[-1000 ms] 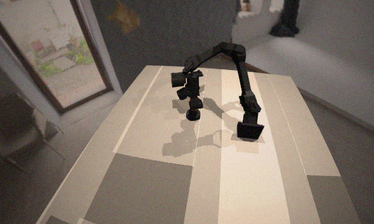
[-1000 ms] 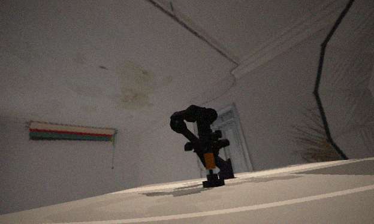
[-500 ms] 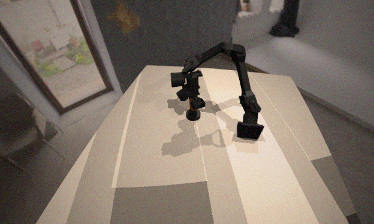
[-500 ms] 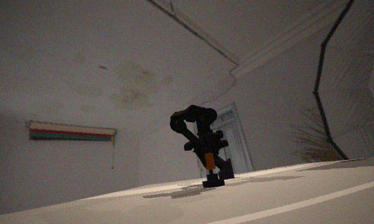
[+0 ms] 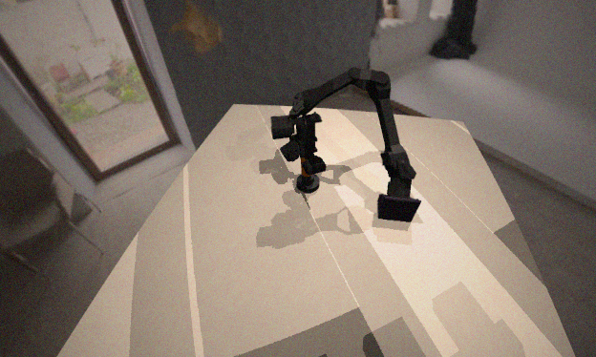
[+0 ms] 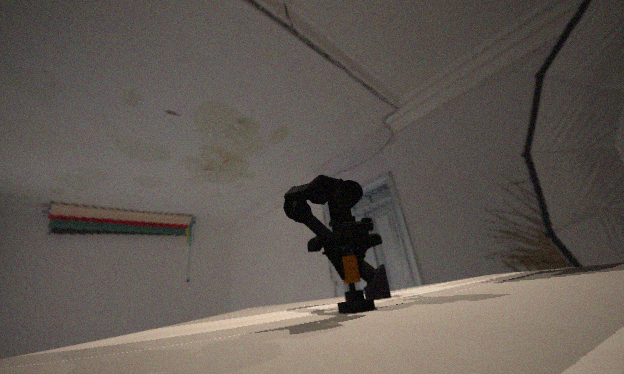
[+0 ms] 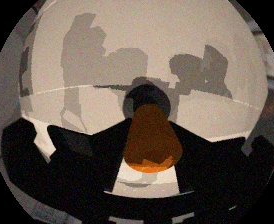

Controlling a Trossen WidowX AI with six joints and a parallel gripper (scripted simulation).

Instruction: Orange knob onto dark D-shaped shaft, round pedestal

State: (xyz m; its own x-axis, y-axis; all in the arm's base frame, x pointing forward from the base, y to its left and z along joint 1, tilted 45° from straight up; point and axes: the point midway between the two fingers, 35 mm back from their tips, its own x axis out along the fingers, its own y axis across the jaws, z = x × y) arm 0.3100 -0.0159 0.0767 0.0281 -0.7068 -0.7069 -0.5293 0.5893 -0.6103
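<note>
Now: the orange knob 20 mm above my gripper tip. The rest, counted from my gripper tip: round dark pedestal: 40 mm below.
</note>
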